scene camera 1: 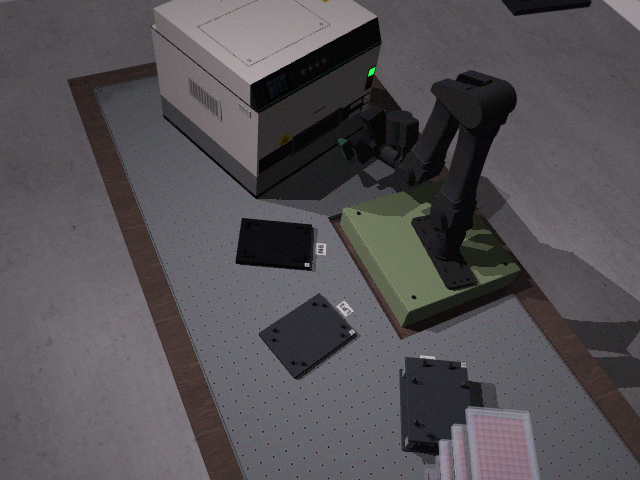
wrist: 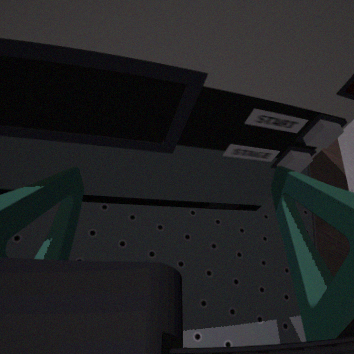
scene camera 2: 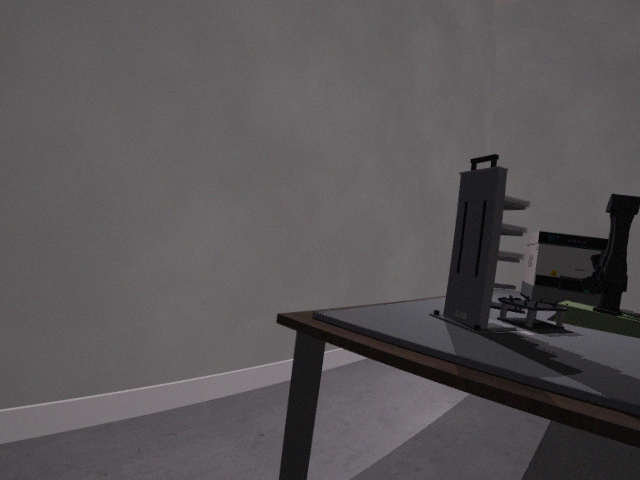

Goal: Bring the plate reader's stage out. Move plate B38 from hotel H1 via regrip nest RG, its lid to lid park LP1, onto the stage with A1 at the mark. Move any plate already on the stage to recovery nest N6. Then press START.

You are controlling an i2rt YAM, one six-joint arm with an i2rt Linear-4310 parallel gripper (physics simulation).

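Frame: origin at the arm's base, x ahead, y left, z up, level; centimetres.
Seen in the pictures: gripper, fingertip midpoint: [scene camera 1: 349, 127] [wrist: 177, 177] [scene camera 2: 597, 288]; arm's base, origin of the base link: [scene camera 1: 441, 251] [scene camera 2: 607, 312].
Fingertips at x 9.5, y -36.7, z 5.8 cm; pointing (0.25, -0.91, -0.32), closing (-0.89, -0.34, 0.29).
Offsets run from my fingertips to a thing's middle. "spot": to the spot under its first point.
The plate reader @[dx +16.3, dy -16.4, dz +6.0 cm] [scene camera 1: 206, 139] [scene camera 2: 563, 260] stands at the table's far end. In the wrist view its dark slot opening @[spot: dx +5.8, dy -1.7, dz +0.8 cm] [wrist: 90, 95] shows no stage outside. The START button @[dx -7.3, dy -8.0, dz +1.2 cm] [wrist: 324, 134] and the STAGE button @[dx -7.3, dy -8.0, dz -2.0 cm] [wrist: 296, 159] are right of the slot, beside their labels. My gripper [scene camera 1: 347, 149] [wrist: 177, 177] is open and empty, low before the reader's front; its right fingertip appears just below the STAGE button. Nest N6 @[dx +25.1, dy +22.3, dz -9.6 cm] [scene camera 1: 275, 243] and lid park LP1 @[dx +25.0, dy +46.0, dz -9.5 cm] [scene camera 1: 308, 335] are empty. Pink-welled plates @[dx +13.6, dy +85.6, dz +23.4 cm] [scene camera 1: 501, 444] sit in the hotel @[dx +15.1, dy +89.3, dz +11.4 cm] [scene camera 2: 473, 242]; B38's label is not readable.
A raised dark nest @[dx +6.8, dy +68.3, dz -6.7 cm] [scene camera 1: 439, 397], its label unreadable, stands beside the hotel's plates. The green arm base [scene camera 1: 377, 253] stands at the right side of the perforated table top. A wooden edge [scene camera 1: 155, 279] runs along the table. A green light @[spot: dx -7.2, dy -7.9, dz +9.6 cm] [scene camera 1: 371, 71] shows on the reader.
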